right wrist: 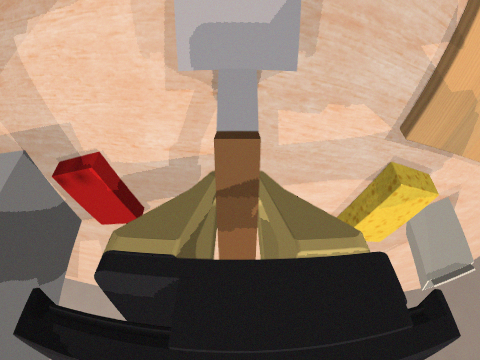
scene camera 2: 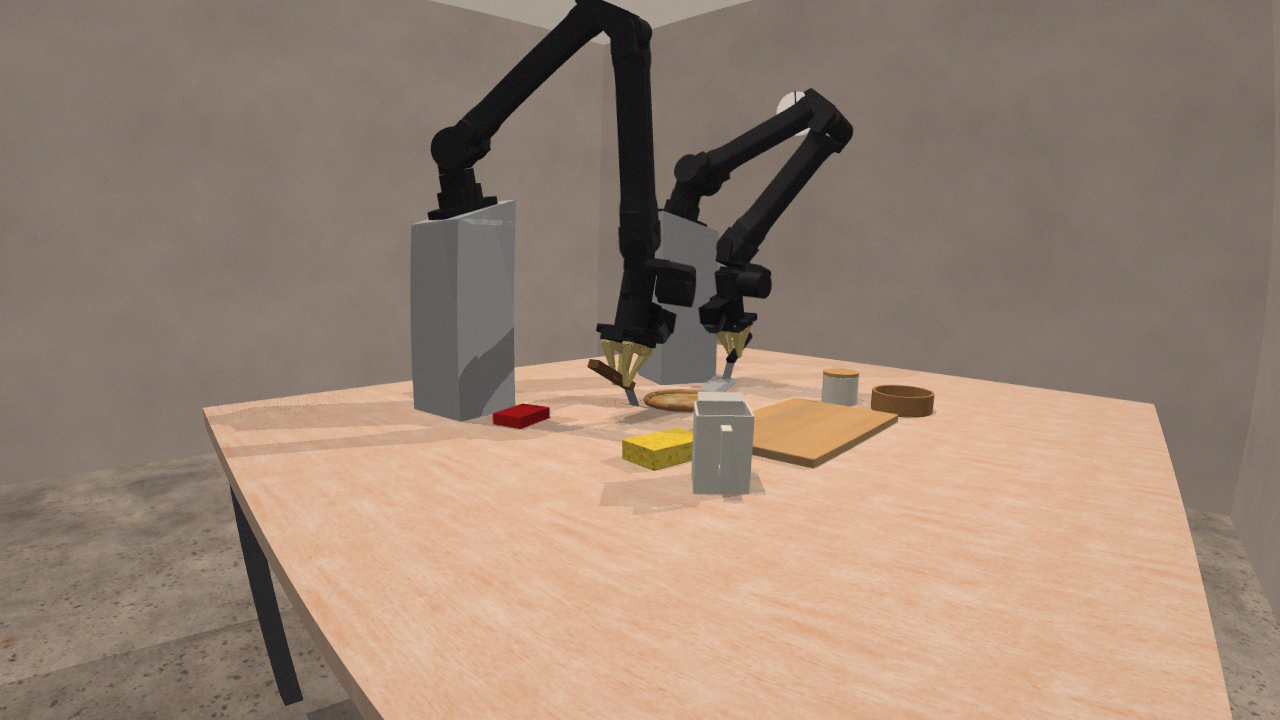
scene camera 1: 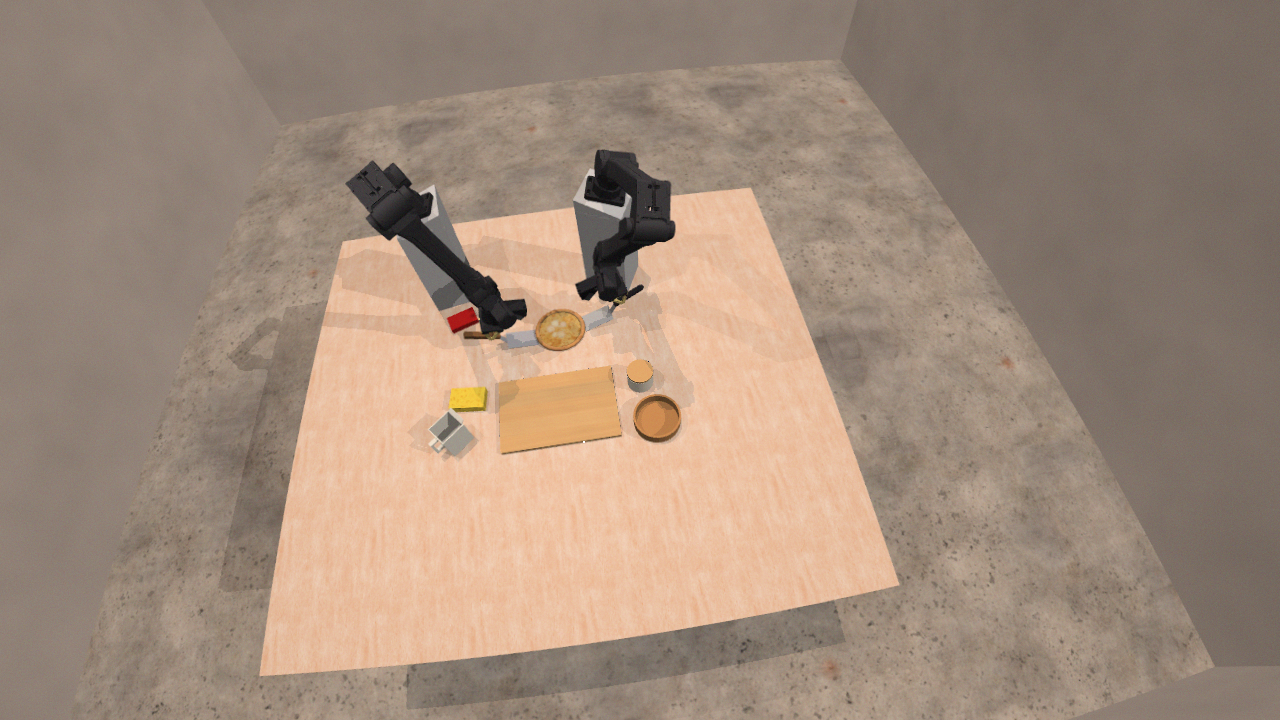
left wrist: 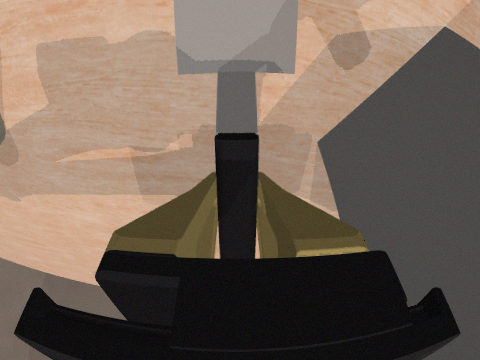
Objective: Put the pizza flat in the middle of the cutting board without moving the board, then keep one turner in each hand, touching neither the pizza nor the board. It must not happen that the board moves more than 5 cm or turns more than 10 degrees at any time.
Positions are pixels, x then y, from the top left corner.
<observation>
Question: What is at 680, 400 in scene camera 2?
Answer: A pizza.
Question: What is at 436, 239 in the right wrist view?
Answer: A grey mug.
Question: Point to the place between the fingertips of my right gripper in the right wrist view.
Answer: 237, 181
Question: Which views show the grey mug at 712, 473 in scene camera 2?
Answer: The right wrist view, scene camera 2 and scene camera 1 only.
</observation>
